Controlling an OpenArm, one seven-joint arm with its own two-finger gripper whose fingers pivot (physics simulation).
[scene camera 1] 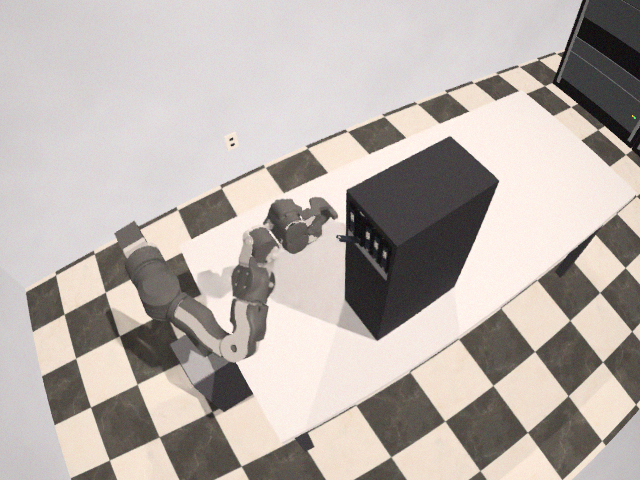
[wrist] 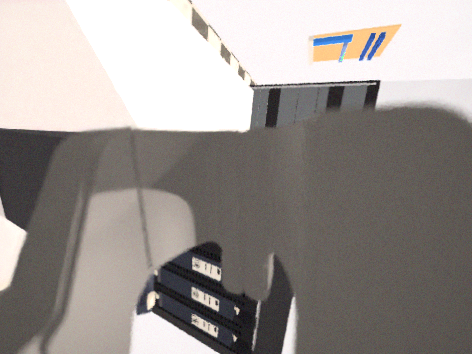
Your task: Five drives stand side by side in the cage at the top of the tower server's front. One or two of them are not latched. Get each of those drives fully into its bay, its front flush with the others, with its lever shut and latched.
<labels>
The gripper shows in scene camera 1 and in the wrist view. The same spot on the gripper: (wrist: 359, 204) is (scene camera 1: 309, 203).
</labels>
